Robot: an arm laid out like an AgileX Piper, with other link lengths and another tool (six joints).
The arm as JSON. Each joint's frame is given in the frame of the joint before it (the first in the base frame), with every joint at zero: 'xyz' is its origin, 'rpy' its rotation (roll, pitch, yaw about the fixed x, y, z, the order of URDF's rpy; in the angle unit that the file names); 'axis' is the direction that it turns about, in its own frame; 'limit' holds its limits. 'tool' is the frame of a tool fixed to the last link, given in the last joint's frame.
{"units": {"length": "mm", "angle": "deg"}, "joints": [
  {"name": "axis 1", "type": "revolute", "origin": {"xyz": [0.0, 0.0, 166.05], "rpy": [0.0, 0.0, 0.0]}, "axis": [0.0, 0.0, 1.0], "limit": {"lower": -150.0, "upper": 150.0}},
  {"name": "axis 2", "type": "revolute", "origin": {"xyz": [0.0, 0.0, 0.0], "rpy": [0.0, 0.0, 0.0]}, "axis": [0.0, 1.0, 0.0], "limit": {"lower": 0.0, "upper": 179.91}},
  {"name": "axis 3", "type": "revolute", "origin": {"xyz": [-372.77, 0.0, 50.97], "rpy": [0.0, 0.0, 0.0]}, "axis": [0.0, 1.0, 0.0], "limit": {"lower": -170.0, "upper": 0.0}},
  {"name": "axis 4", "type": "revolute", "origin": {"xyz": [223.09, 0.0, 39.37], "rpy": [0.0, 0.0, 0.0]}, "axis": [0.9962, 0.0, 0.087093], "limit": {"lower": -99.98, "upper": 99.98}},
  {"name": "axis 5", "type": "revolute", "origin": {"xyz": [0.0, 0.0, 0.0], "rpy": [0.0, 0.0, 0.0]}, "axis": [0.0, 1.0, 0.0], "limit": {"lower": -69.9, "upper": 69.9}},
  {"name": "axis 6", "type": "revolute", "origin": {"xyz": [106.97, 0.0, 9.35], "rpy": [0.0, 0.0, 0.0]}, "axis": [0.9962, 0.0, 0.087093], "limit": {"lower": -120.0, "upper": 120.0}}
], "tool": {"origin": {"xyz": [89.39, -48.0, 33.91], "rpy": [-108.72, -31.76, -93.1]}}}
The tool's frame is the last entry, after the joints.
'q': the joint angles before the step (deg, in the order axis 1, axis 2, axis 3, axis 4, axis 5, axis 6). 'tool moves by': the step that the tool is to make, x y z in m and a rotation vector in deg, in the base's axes. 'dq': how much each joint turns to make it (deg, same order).
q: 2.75 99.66 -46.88 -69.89 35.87 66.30
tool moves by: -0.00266 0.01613 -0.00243 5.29 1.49 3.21
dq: 0.00 -2.34 -0.52 10.77 -3.75 -11.32
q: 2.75 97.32 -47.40 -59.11 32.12 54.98
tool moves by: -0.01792 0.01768 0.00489 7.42 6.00 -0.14
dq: 0.00 -3.33 -4.54 24.99 5.77 -23.12
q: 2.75 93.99 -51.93 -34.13 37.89 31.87
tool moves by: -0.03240 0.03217 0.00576 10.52 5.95 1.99
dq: -0.01 -5.03 -2.47 21.38 8.91 -18.00
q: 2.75 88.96 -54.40 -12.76 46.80 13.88
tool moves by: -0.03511 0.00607 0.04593 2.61 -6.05 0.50
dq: 0.00 -10.36 -0.07 3.82 3.92 -2.91
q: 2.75 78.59 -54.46 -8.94 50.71 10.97
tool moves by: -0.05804 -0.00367 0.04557 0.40 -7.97 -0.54
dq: 0.00 -13.54 1.29 0.24 4.29 -0.17
